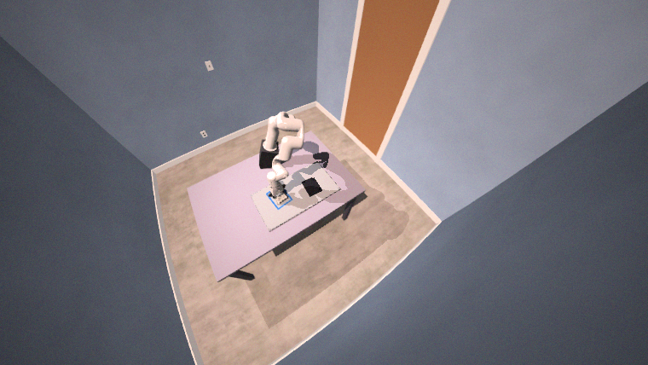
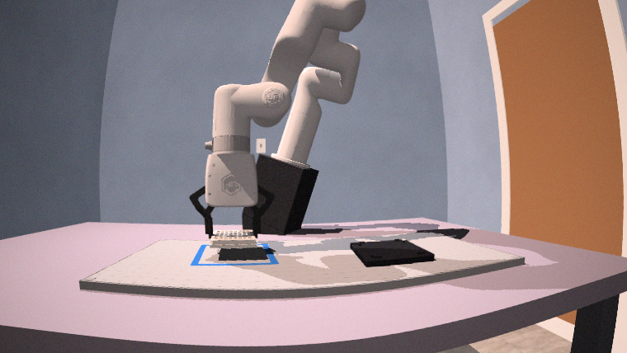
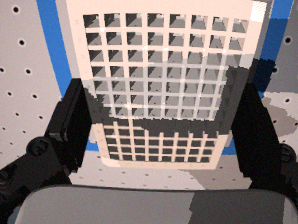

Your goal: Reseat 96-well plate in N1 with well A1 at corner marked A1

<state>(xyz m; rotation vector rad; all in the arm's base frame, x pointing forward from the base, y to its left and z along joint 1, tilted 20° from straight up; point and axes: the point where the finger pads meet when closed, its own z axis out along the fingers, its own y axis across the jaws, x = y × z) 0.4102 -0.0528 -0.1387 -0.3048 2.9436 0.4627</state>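
Now: hand 29 cm to the right of the black plate nest N1, 4 cm above it and 3 cm short of it. From my hand the other things lie so: white 96-well plate (1 cm below).
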